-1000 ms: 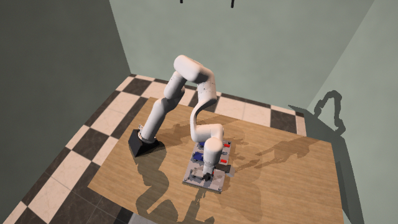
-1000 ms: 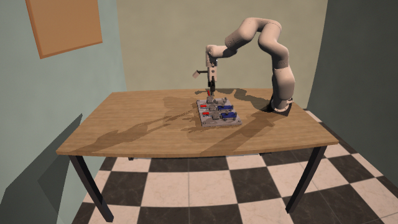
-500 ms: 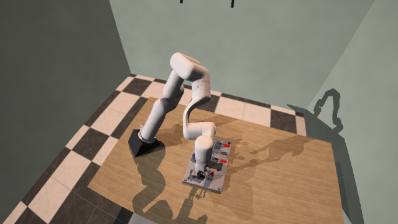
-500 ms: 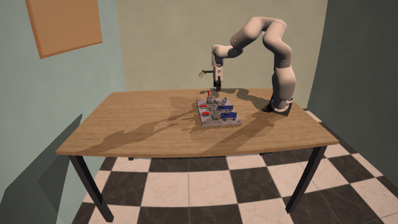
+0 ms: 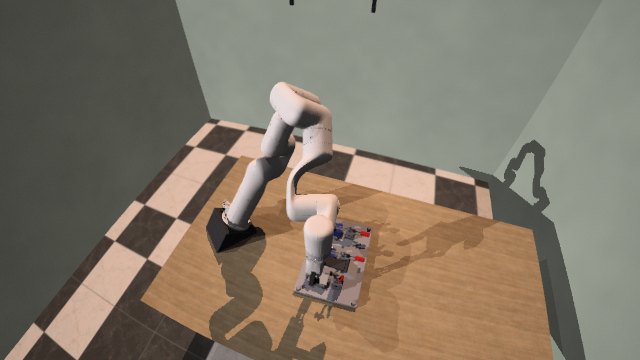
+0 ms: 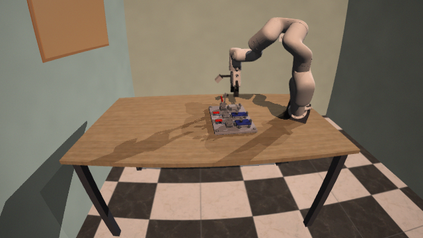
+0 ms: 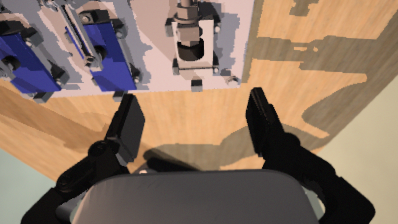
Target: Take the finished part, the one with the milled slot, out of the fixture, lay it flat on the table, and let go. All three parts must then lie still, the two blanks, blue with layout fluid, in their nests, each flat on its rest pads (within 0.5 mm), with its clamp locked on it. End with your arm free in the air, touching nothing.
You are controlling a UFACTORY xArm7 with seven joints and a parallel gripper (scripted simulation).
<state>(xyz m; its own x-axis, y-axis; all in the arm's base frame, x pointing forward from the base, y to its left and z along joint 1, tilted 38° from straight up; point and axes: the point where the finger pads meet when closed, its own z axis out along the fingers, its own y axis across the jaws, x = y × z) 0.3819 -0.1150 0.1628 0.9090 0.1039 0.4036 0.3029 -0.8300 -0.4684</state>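
Now: hand 1 cm past the grey finished part and 9 cm above it. The rest, counted from my hand: blue blank: 4 cm behind, 10 cm to the left, 10 cm below; then grey fixture plate: 1 cm ahead, 12 cm to the left, 12 cm below.
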